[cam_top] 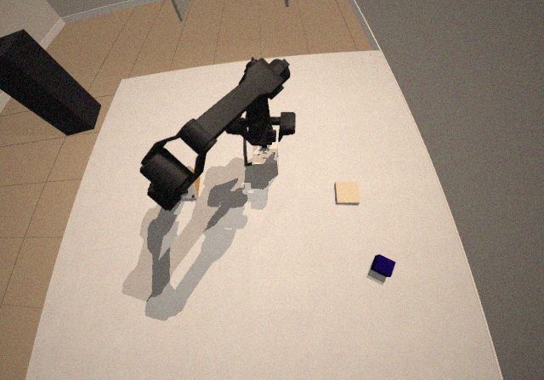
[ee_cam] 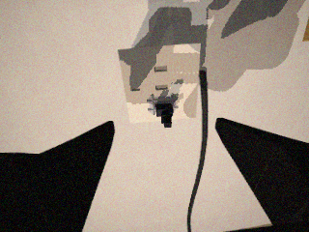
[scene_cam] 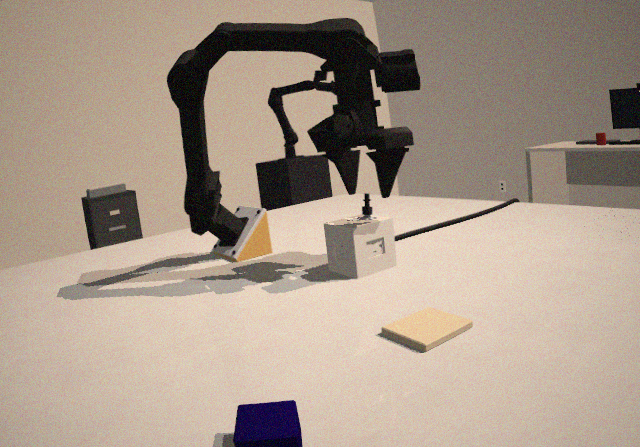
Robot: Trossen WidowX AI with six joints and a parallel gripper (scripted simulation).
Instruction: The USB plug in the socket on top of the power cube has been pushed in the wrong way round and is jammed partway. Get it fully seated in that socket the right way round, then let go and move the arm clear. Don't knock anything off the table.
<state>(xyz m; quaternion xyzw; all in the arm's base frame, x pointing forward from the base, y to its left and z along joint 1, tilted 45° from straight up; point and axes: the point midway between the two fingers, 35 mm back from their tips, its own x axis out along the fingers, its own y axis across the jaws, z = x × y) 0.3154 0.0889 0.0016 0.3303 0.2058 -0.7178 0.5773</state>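
Now: gripper tip 2 cm above the dark USB plug. The rest, counted from my gripper tip: dark blue block: 40 cm to the right, 26 cm ahead, 9 cm below; flat tan pad: 23 cm ahead, 17 cm to the right, 11 cm below; USB socket: 4 cm below, 1 cm to the right.
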